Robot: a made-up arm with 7 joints. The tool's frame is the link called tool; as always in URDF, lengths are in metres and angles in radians.
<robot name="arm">
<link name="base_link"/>
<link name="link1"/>
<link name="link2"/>
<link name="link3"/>
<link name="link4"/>
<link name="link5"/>
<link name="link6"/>
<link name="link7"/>
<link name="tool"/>
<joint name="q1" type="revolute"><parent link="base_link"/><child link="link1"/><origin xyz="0.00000 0.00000 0.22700"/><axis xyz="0 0 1"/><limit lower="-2.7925" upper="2.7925"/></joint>
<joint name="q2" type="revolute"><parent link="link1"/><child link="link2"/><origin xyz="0.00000 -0.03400 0.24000"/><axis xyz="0 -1 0"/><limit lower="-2.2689" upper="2.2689"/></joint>
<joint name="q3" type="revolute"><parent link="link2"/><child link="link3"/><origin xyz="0.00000 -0.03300 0.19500"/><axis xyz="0 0 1"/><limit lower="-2.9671" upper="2.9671"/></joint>
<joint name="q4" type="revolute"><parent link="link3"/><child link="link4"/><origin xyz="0.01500 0.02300 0.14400"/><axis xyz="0 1 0"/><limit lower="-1.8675" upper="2.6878"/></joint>
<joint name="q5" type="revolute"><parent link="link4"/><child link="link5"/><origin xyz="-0.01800 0.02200 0.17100"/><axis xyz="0 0 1"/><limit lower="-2.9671" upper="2.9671"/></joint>
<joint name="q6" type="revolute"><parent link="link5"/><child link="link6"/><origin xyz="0.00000 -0.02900 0.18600"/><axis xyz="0 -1 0"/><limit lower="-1.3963" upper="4.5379"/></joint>
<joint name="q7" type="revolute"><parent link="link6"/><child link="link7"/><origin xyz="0.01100 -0.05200 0.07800"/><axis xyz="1 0 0"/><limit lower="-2.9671" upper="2.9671"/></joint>
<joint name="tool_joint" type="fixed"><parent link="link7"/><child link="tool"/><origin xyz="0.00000 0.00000 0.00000" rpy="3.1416 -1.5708 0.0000"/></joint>
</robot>
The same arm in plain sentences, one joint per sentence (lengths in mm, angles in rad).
The arm has seven revolute joints in a row. What follows holds with every joint at zero, and every direction is one of the base frame's. The first joint is mounted 227.0 mm along +z from the base frame's origin and turns about +z, from -2.7925 to 2.7925 rad. The second joint is mounted 34.0 mm along -y and 240.0 mm along +z from the first joint and turns about -y, from -2.2689 to 2.2689 rad. The third joint is mounted 33.0 mm along -y and 195.0 mm along +z from the second joint and turns about +z, from -2.9671 to 2.9671 rad. The fourth joint is mounted 15.0 mm along +x and 23.0 mm along +y and 144.0 mm along +z from the third joint and turns about +y, from -1.8675 to 2.6878 rad. The fifth joint is mounted 18.0 mm along -x and 22.0 mm along +y and 171.0 mm along +z from the fourth joint and turns about +z, from -2.9671 to 2.9671 rad. The sixth joint is mounted 29.0 mm along -y and 186.0 mm along +z from the fifth joint and turns about -y, from -1.3963 to 4.5379 rad. The seventh joint is mounted 11.0 mm along +x and 52.0 mm along -y and 78.0 mm along +z from the sixth joint and turns about +x, from -2.9671 to 2.9671 rad. The tool frame, which is the frame that the pose is given for, is mounted at the same point as the seventh joint; its axes are the base frame's turned by roll -3.1416, pitch -1.5708 and yaw 0.0000 rad (as in URDF: about the fixed x, then y, then z).
